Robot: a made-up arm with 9 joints.
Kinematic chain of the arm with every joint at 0, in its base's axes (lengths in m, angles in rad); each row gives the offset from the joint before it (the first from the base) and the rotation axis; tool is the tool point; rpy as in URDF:
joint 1: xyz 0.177 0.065 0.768 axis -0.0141 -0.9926 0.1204
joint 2: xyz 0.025 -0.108 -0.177 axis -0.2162 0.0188 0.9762
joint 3: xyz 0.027 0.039 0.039 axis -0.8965 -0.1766 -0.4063
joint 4: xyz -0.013 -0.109 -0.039 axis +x
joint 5: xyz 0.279 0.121 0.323 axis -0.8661 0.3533 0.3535
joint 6: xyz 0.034 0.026 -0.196 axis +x
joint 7: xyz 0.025 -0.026 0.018 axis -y
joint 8: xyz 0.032 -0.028 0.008 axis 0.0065 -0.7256 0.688
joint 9: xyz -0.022 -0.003 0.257 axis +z
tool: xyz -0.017 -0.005 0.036 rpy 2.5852 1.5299 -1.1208
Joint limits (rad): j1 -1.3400..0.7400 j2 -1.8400..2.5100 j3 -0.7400..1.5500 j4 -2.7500..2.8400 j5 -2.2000..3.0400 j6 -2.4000..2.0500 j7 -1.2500..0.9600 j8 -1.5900..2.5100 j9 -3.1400..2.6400
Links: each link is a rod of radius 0.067 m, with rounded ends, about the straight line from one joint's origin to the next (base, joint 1, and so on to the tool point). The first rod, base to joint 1, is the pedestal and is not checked.
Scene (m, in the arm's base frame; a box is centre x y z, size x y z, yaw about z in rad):
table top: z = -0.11
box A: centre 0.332 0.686 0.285 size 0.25 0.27 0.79 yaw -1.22
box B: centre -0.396 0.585 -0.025 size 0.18 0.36 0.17 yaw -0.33
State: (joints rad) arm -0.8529 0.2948 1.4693 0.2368 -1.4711 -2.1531 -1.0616 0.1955 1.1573
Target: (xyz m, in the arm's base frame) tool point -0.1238 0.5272 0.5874
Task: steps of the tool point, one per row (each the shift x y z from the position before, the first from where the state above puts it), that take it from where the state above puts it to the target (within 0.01 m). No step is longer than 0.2 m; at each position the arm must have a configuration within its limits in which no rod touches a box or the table.
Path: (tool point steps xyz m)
1: -0.0615 0.0448 -0.1306
2: -0.0706 -0.0042 -0.1344
3: -0.0689 -0.0532 -0.1220
4: -0.0581 -0.0943 -0.0948
5: -0.1977 0.0146 -0.0229
6: -0.1850 -0.0161 0.0366
7: -0.1498 -0.0361 0.0828
8: -0.0710 0.0547 0.0619
9: -0.0527 0.0631 0.0817
10: -0.0284 0.0677 0.1008
11: 0.0023 0.0663 0.1164

